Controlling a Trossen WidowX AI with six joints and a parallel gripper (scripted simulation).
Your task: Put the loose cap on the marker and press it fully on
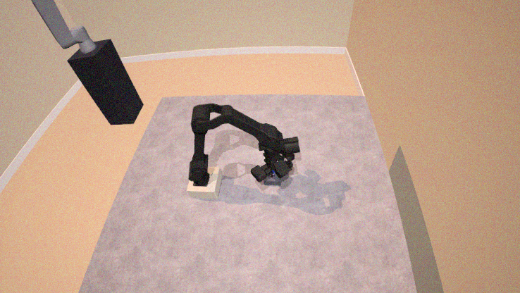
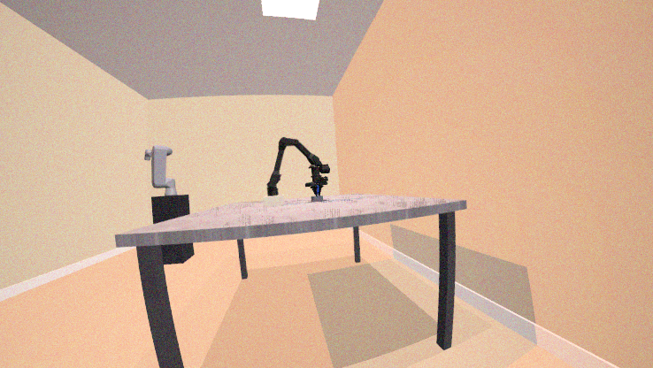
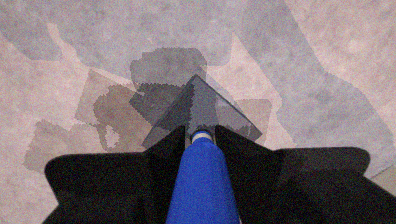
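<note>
My gripper tip is 1 cm past the pale ring, 1 cm to the right of it and 1 cm below it. Also, from my gripper tip: holder block: 1 cm behind, 1 cm to the left, 2 cm below; then blue cap: 1 cm to the left, 5 cm above.
</note>
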